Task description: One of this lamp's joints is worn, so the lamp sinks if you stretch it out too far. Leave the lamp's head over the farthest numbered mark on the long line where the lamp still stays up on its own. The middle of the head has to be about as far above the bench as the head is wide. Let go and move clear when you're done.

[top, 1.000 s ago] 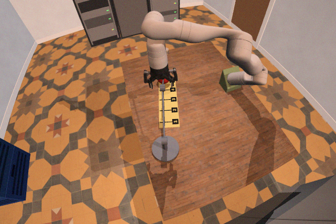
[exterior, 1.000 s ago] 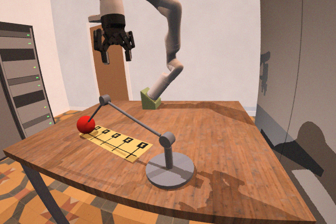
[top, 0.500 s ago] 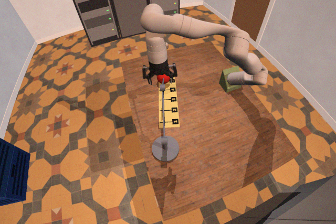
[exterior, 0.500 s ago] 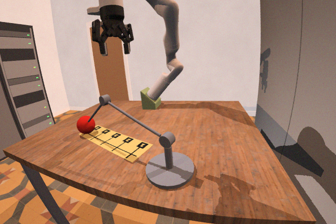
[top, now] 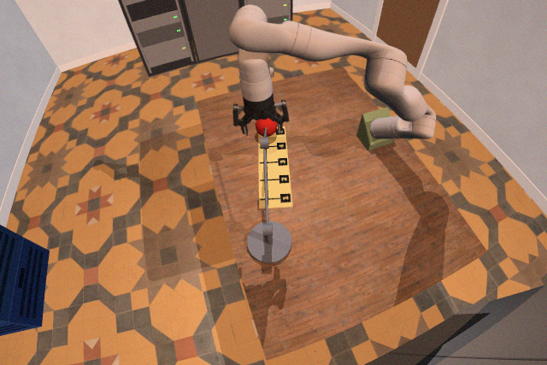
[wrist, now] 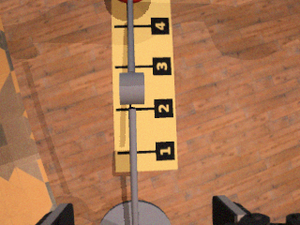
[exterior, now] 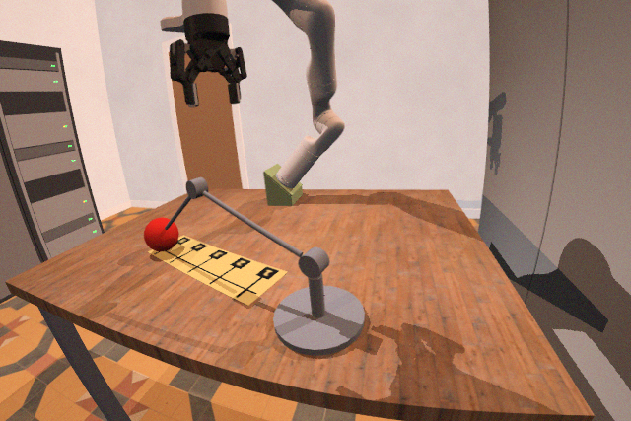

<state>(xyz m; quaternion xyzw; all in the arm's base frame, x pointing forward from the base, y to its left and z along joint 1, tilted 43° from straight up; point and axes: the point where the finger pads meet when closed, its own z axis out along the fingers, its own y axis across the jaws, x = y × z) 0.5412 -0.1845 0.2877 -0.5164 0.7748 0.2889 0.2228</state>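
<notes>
Right now the yellow numbered strip is 90 mm behind my hand, 150 mm to the right of it and 380 mm below it. The rest, counted from my hand: round grey base (70 mm ahead, 170 mm to the left, 350 mm below).
</notes>
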